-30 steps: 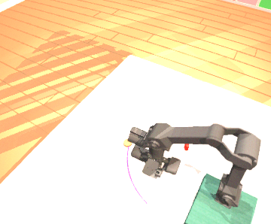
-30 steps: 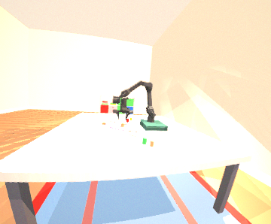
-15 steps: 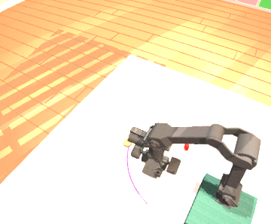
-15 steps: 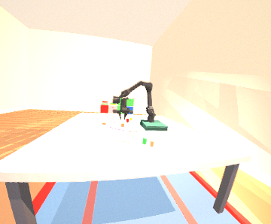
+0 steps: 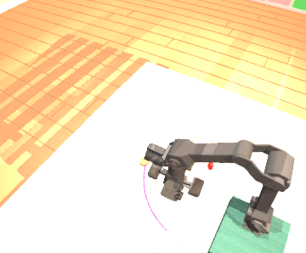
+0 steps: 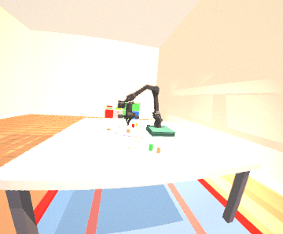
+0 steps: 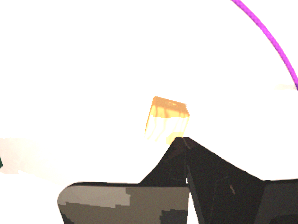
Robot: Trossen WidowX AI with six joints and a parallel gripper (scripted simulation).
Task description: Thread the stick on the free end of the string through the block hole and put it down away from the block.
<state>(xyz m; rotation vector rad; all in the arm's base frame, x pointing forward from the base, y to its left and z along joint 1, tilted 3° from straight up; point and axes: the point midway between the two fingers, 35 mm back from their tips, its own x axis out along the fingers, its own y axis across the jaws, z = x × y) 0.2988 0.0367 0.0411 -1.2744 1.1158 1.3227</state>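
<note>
Now: the wooden block 10 mm behind my gripper tip and 50 mm below it. The rest, counted from my gripper tip: round wooden button (180 mm ahead, 60 mm to the right, 50 mm below); red object (70 mm behind, 180 mm to the right, 40 mm below); thin wooden stick (70 mm behind, 140 mm to the left, 60 mm below).
</note>
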